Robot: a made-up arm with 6 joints. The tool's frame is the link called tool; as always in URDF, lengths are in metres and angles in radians. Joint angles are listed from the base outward. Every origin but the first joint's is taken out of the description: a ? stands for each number. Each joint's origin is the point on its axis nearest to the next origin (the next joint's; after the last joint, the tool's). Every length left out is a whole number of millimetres.
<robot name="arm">
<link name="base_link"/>
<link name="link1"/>
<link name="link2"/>
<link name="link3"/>
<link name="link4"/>
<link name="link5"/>
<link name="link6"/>
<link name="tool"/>
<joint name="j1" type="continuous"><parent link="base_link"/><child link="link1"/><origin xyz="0.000 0.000 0.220"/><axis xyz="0 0 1"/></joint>
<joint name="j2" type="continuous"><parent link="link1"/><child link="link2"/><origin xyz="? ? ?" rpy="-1.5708 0.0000 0.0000"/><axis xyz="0 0 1"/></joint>
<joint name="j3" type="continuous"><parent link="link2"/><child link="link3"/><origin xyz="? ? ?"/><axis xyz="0 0 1"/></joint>
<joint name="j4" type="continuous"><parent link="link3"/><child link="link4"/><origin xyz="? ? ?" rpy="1.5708 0.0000 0.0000"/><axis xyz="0 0 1"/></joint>
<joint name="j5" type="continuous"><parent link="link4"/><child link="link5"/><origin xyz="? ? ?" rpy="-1.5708 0.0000 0.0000"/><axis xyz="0 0 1"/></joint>
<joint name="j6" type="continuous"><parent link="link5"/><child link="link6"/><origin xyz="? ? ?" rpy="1.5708 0.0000 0.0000"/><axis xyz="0 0 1"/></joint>
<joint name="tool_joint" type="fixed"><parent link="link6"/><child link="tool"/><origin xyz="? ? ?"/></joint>
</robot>
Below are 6 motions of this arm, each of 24 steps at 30 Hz.
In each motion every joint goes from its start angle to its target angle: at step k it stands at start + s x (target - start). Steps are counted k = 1, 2, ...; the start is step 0. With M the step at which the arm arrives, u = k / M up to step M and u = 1 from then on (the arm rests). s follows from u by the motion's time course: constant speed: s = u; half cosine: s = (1 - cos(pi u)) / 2; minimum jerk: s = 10 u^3 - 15 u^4 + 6 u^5.
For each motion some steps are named. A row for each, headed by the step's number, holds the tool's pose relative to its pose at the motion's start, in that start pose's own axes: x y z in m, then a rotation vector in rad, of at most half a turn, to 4 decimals.
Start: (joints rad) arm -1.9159 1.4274 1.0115 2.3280 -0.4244 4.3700
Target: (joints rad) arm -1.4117 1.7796 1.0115 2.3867 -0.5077 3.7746
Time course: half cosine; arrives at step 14
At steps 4, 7, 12, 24:
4: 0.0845 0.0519 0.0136 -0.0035 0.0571 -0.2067
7: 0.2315 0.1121 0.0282 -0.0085 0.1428 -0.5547
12: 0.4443 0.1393 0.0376 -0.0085 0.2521 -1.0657
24: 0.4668 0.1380 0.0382 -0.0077 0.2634 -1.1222

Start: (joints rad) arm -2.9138 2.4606 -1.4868 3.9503 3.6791 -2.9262
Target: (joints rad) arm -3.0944 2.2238 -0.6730 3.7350 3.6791 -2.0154
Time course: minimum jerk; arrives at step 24
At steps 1, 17, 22, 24:
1: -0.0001 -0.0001 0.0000 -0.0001 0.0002 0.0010
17: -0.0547 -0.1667 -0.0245 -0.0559 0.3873 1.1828
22: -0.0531 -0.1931 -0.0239 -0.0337 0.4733 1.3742
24: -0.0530 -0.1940 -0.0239 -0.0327 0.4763 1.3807

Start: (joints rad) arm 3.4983 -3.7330 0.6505 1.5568 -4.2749 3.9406
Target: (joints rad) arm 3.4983 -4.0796 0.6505 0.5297 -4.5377 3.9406
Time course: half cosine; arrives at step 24
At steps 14, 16, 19, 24:
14: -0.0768 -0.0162 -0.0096 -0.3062 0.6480 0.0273
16: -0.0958 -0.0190 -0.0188 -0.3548 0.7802 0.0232
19: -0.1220 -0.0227 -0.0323 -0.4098 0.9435 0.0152
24: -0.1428 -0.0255 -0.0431 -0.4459 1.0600 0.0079

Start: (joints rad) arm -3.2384 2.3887 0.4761 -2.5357 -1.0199 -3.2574
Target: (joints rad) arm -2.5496 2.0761 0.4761 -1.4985 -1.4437 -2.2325
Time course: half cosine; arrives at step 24
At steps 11, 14, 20, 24:
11: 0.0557 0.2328 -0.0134 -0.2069 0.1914 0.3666
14: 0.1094 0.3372 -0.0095 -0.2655 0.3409 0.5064
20: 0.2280 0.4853 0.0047 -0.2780 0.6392 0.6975
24: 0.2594 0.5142 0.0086 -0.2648 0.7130 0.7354

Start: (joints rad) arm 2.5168 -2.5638 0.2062 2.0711 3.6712 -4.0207
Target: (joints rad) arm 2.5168 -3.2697 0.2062 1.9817 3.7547 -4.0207
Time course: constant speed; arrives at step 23
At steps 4, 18, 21, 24:
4: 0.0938 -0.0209 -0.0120 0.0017 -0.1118 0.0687
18: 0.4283 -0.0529 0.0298 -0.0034 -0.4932 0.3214
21: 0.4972 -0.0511 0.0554 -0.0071 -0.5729 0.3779
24: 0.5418 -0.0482 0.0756 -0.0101 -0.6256 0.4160

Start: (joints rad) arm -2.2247 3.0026 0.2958 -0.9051 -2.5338 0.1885
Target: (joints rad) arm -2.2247 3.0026 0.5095 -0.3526 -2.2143 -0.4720
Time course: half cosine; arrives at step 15
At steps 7, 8, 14, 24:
7: 0.0094 -0.0065 -0.0212 0.2182 0.2032 -0.4437
8: 0.0104 -0.0084 -0.0280 0.2627 0.2628 -0.5430
14: 0.0081 -0.0151 -0.0635 0.4159 0.5598 -0.9349
24: 0.0079 -0.0152 -0.0645 0.4190 0.5682 -0.9442

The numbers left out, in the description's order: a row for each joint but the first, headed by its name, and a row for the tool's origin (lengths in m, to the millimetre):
j2: 0.000 0.021 0.000
j3: 0.000 -0.494 0.000
j4: 0.000 -0.454 0.000
j5: 0.000 0.000 0.000
j6: 0.000 -0.176 0.000
tool: 0.000 0.000 0.000

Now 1 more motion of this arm.
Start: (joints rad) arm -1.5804 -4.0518 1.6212 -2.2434 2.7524 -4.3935
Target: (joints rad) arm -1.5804 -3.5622 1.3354 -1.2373 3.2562 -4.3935
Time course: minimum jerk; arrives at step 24
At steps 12, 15, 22, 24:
12: 0.0315 -0.0344 -0.1258 0.2066 -0.0260 -0.5106
15: 0.0383 -0.0502 -0.1841 0.2898 -0.0867 -0.7448
22: 0.0450 -0.0654 -0.2546 0.3777 -0.1975 -1.0250
24: 0.0452 -0.0656 -0.2559 0.3792 -0.2000 -1.0302

